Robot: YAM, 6 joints.
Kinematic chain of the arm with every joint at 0, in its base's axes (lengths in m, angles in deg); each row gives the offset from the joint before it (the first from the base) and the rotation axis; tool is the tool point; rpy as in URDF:
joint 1: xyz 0 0 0.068 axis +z
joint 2: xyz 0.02 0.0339 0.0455 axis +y
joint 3: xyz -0.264 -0.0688 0 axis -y
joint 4: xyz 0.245 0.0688 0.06 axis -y
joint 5: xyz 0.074 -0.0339 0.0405 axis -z
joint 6: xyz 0.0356 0 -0.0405 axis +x
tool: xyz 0 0 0 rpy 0 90 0
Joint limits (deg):
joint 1: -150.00..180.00
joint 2: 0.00..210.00
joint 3: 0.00..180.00
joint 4: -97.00..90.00
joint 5: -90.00..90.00
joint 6: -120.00..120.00
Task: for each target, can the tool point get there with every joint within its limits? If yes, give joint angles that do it. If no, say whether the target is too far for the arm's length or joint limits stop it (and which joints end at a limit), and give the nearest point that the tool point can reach.
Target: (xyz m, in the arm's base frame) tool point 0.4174 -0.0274 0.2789
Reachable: yes | joints -6.44 105.71 65.32 53.97 -33.32 -35.51
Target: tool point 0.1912 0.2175 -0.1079
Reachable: yes | joints 54.95 155.47 48.14 46.07 62.66 63.38
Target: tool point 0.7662 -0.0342 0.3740
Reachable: no: too far | nearest point 0.6103 -0.0272 0.3196 | short by 0.165 m
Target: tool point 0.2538 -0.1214 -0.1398
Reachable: yes | joints -32.61 162.45 56.56 27.69 -76.07 4.08
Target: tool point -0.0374 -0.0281 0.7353
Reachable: yes | joints 34.79 82.22 161.90 18.64 2.88 51.00
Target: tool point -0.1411 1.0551 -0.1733
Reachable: no: too far | nearest point -0.0826 0.6180 -0.0522 | short by 0.457 m
